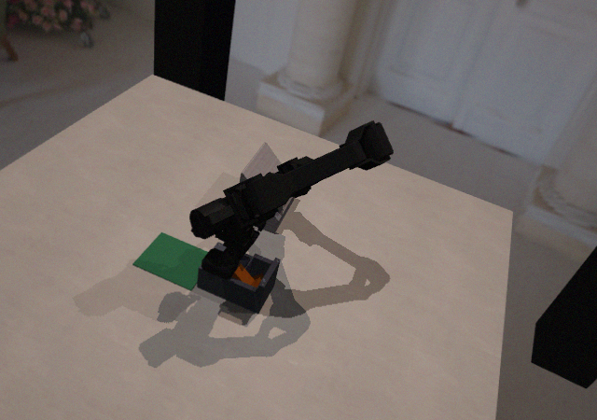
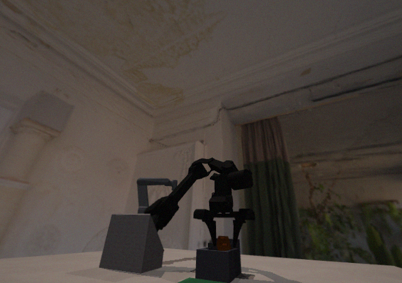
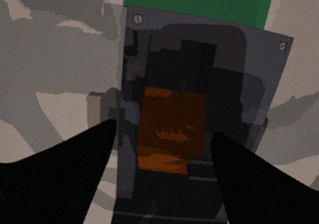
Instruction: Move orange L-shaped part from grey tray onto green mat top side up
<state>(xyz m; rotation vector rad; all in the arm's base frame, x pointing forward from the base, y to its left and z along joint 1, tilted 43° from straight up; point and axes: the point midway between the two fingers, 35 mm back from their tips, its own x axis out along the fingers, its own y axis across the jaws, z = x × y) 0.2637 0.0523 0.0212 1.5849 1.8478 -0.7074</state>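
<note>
My gripper tip is now 30 mm to the right of the orange L-shaped part, 30 mm above it and 20 mm past it. From my gripper tip the other things lie so: green mat 140 mm to the right, 90 mm below.
</note>
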